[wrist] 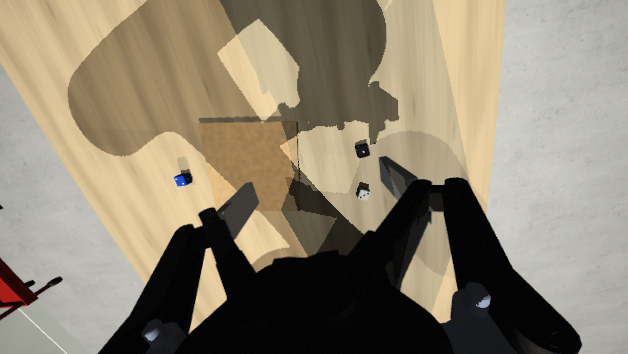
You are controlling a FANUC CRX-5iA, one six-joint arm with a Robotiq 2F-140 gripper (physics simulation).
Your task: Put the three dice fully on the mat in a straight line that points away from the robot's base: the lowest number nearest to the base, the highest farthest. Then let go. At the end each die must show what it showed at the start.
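Places are measured from the arm's base along level axes (x back, y up, z left), in centimetres.
Where they show: gripper, fingertip midpoint: (315,181).
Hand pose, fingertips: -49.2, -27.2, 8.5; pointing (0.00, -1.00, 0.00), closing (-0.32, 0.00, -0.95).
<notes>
Each offset is from my fingertips to the top centre of the thing, as dx, dy, dz. Level surfaces: height alone.
The square brown mat @(+2.1, -7.1, +9.6) (240,150) lies on the wooden table, its lower left part behind a finger. A blue die @(+4.9, -5.9, +20.3) (181,180) lies off the mat to its left, with light pips on its face; their number is hard to read. A black die @(-2.8, -5.9, -6.1) (362,150) lies off the mat to its right, with a white pip on its top. A white die @(+3.5, -5.9, -7.5) (363,193) with dark pips lies below the black die in the view, also off the mat. My gripper (315,181) is wide open and empty, above the table; its right finger is nearest the black and white dice.
The wooden table @(dy -7.5) (482,45) has long edges at left and right, with grey floor (565,100) beyond. Shadows of the arm fall across the table and part of the mat. A red object (14,289) with dark handles stands beyond the table at the lower left.
</notes>
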